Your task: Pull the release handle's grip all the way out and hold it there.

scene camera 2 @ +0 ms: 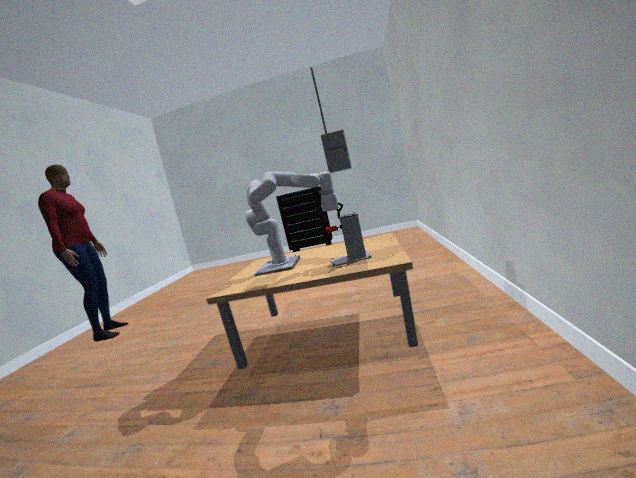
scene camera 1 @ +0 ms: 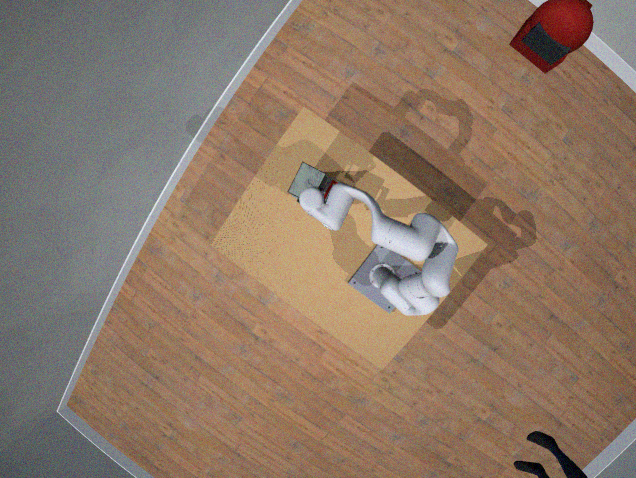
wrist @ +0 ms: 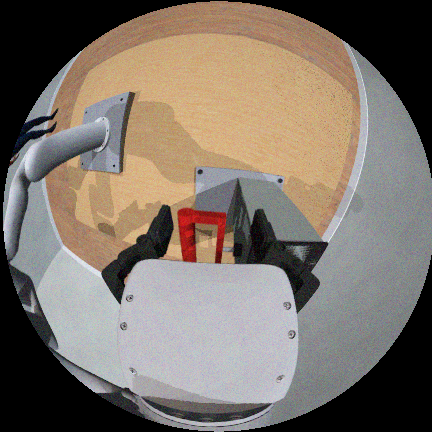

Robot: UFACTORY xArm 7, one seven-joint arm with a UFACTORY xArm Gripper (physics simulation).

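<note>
The release handle's red grip [scene camera 1: 329, 190] [scene camera 2: 330, 229] [wrist: 186, 235] is an upright-sided rectangular loop beside the grey housing [scene camera 1: 306, 177] [scene camera 2: 352, 237] [wrist: 282, 215]. A short gap separates it from the housing's dark face, with a thin light rod between them in the wrist view. My gripper [wrist: 211, 217] is open and empty, pointing down above the grip. In the wrist view the grip appears between the fingers, and the right finger overlaps the housing's edge. In scene camera 2 the black finger parts are higher than the grip. The arm partly hides the grip in scene camera 1.
The housing's base plate [wrist: 240, 175] sits on the wooden table [scene camera 1: 287, 262] [scene camera 2: 308, 278]. The arm's base plate [scene camera 1: 364, 277] [scene camera 2: 287, 264] [wrist: 114, 135] is on the same table. A grey box [scene camera 2: 335, 150] hangs behind, near a black slatted cabinet [scene camera 2: 304, 218]. A person [scene camera 2: 69, 215] stands left.
</note>
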